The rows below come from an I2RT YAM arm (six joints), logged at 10 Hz.
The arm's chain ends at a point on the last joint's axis. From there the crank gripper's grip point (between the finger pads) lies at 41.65 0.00 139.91 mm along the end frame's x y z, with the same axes.
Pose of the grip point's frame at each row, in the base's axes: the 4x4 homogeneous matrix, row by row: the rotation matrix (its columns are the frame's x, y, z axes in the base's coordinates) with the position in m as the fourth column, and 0 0 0 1 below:
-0.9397, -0.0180, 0.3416, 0.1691; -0.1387, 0.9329, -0.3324, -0.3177; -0.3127, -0.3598, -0.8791, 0.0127; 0, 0, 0, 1
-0.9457, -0.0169, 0.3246, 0.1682; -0.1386, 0.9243, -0.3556, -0.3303; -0.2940, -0.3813, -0.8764, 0.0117; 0, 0, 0, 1
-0.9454, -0.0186, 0.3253, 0.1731; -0.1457, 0.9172, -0.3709, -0.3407; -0.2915, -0.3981, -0.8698, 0.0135; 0, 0, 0, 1
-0.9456, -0.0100, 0.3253, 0.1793; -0.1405, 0.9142, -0.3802, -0.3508; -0.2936, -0.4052, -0.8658, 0.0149; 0, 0, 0, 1
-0.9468, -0.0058, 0.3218, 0.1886; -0.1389, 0.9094, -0.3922, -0.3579; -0.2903, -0.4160, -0.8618, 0.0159; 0, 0, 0, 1
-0.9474, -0.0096, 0.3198, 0.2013; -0.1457, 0.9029, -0.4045, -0.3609; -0.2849, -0.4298, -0.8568, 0.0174; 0, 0, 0, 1
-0.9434, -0.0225, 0.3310, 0.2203; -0.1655, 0.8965, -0.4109, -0.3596; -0.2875, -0.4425, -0.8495, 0.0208; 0, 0, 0, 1
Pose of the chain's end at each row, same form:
-0.9397, -0.0180, 0.3416, 0.1604; -0.1387, 0.9329, -0.3324, -0.2654; -0.3127, -0.3598, -0.8791, 0.1487; 0, 0, 0, 1
-0.9457, -0.0169, 0.3246, 0.1622; -0.1386, 0.9243, -0.3556, -0.2748; -0.2940, -0.3813, -0.8764, 0.1466; 0, 0, 0, 1
-0.9454, -0.0186, 0.3253, 0.1670; -0.1457, 0.9172, -0.3709, -0.2827; -0.2915, -0.3981, -0.8698, 0.1473; 0, 0, 0, 1
-0.9456, -0.0100, 0.3253, 0.1732; -0.1405, 0.9142, -0.3802, -0.2918; -0.2936, -0.4052, -0.8658, 0.1483; 0, 0, 0, 1
-0.9468, -0.0058, 0.3218, 0.1830; -0.1389, 0.9094, -0.3922, -0.2972; -0.2903, -0.4160, -0.8618, 0.1486; 0, 0, 0, 1
-0.9474, -0.0096, 0.3198, 0.1960; -0.1457, 0.9029, -0.4045, -0.2982; -0.2849, -0.4298, -0.8568, 0.1491; 0, 0, 0, 1
-0.9434, -0.0225, 0.3310, 0.2133; -0.1655, 0.8965, -0.4109, -0.2952; -0.2875, -0.4425, -0.8495, 0.1516; 0, 0, 0, 1

